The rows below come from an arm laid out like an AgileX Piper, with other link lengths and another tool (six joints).
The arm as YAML. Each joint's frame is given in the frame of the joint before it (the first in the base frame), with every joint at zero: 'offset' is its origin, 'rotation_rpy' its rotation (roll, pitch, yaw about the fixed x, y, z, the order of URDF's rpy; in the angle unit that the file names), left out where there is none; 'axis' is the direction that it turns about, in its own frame. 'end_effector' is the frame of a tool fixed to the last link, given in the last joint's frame.
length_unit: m
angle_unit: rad
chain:
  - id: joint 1
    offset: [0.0, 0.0, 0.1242]
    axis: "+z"
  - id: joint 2
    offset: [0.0, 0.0, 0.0]
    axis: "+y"
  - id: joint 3
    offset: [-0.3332, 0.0, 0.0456]
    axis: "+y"
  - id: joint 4
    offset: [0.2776, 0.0, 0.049]
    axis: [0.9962, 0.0, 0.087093]
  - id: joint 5
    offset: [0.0, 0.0, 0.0]
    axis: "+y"
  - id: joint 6
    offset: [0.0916, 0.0, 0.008]
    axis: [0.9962, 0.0, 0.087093]
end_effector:
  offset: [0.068, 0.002, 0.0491]
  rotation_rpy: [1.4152, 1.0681, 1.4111]
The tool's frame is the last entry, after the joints.
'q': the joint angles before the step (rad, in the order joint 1, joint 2, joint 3, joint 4, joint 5, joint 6). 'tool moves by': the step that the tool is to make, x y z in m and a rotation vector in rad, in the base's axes. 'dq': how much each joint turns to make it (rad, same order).
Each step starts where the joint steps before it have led.
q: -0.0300, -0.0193, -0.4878, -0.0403, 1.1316, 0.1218
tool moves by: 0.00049, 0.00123, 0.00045, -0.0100, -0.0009, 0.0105
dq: 0.0000, 0.0015, 0.0000, 0.0043, -0.0032, -0.0157
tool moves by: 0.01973, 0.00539, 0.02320, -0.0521, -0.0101, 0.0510
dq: -0.0001, 0.1128, -0.0406, 0.0192, -0.0857, -0.0775
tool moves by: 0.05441, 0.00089, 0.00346, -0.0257, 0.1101, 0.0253
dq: -0.0001, 0.2504, -0.0177, 0.0055, -0.1238, -0.0397
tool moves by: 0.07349, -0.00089, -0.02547, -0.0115, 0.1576, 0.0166
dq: 0.0002, 0.3274, -0.0026, 0.0009, -0.1678, -0.0223
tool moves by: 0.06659, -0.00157, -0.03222, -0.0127, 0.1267, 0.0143
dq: -0.0001, 0.3075, -0.0458, -0.0070, -0.1356, -0.0151
